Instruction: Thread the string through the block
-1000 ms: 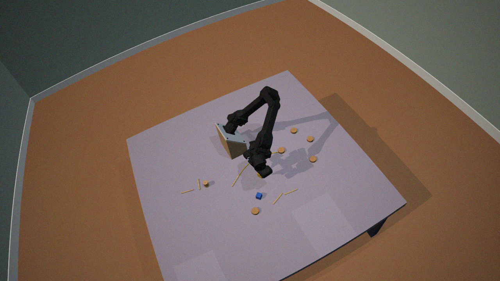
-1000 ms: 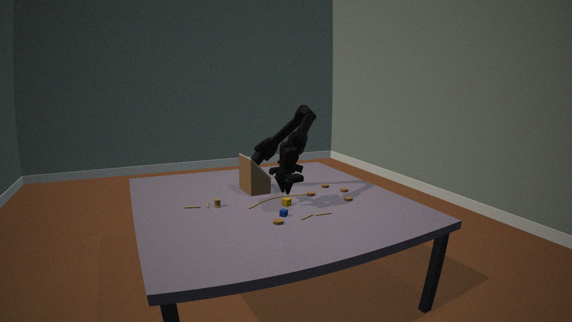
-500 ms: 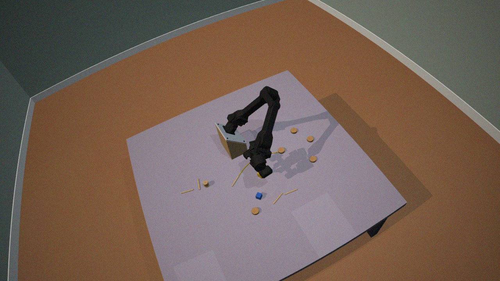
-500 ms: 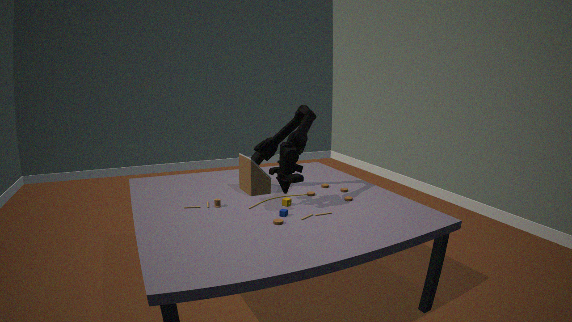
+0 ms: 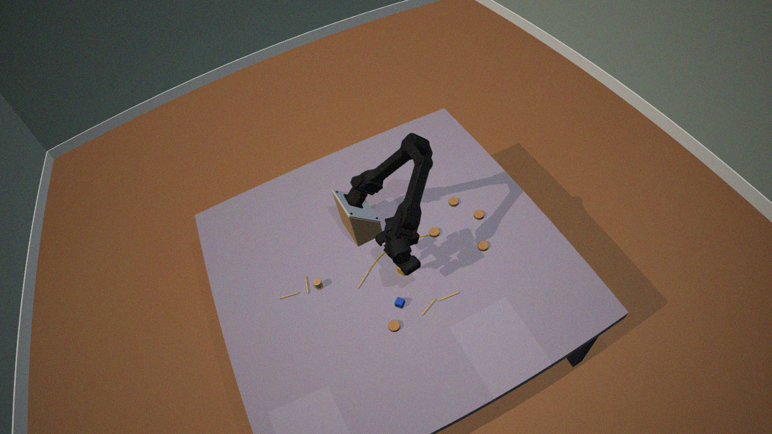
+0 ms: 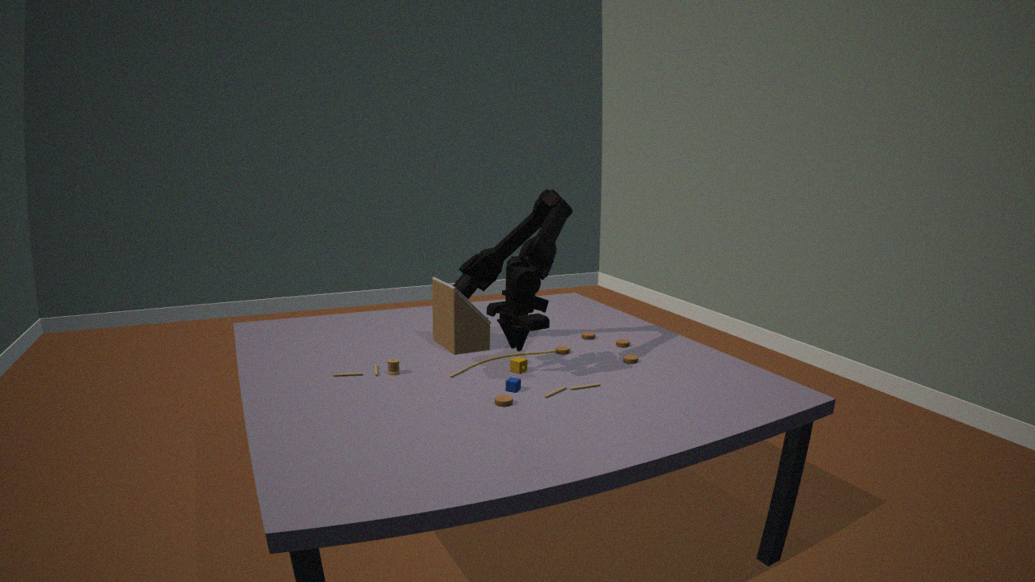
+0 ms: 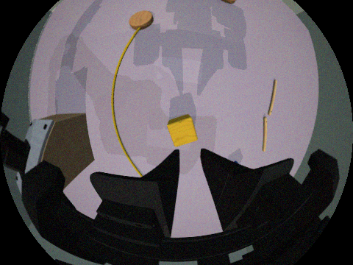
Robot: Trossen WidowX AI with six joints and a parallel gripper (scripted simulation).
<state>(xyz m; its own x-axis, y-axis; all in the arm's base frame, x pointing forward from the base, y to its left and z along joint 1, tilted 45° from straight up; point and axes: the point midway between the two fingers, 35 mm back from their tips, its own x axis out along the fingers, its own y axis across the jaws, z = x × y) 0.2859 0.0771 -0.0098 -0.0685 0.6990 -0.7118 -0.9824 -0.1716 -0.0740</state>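
Now: the yellow block 4 cm below my gripper tip, 1 cm to the left of it and 1 cm behind it. Also, from my gripper tip: blue cube: 11 cm ahead, 6 cm to the right, 5 cm below; then round wooden button: 19 cm to the left, 10 cm behind, 5 cm below; then thin wooden stick: 12 cm to the right, 6 cm below, 5 cm behind.
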